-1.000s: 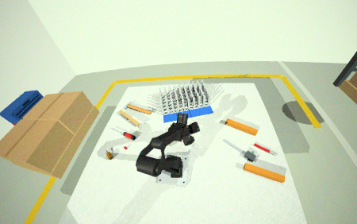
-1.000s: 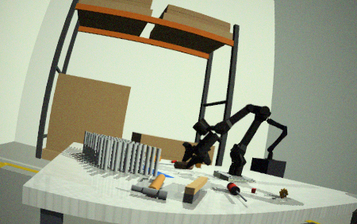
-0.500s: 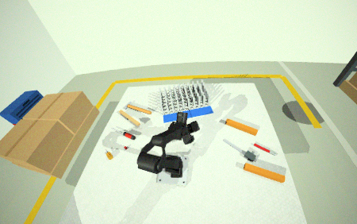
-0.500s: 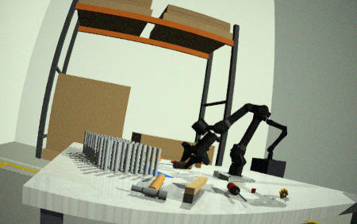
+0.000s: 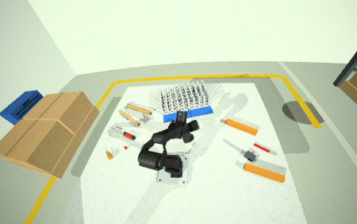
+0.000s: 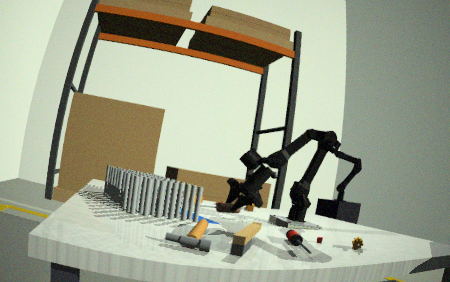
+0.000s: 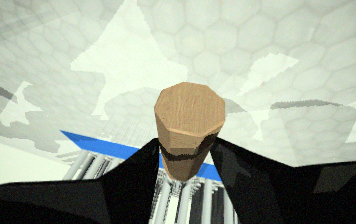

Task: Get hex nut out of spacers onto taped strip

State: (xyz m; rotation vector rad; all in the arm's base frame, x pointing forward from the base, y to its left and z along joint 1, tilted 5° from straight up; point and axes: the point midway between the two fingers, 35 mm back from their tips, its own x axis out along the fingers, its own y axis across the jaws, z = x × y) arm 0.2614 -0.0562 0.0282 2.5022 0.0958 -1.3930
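The blue taped strip is 170 mm ahead of my gripper tip, 40 mm below it and 10 mm to the right of it. Round my gripper tip: tiny red piece: 420 mm to the left, 110 mm behind, 30 mm below; then red screwdriver: 510 mm to the right, 190 mm behind, 30 mm below; then tool with thin metal rod: 100 mm ahead, 20 mm to the left, 10 mm below.
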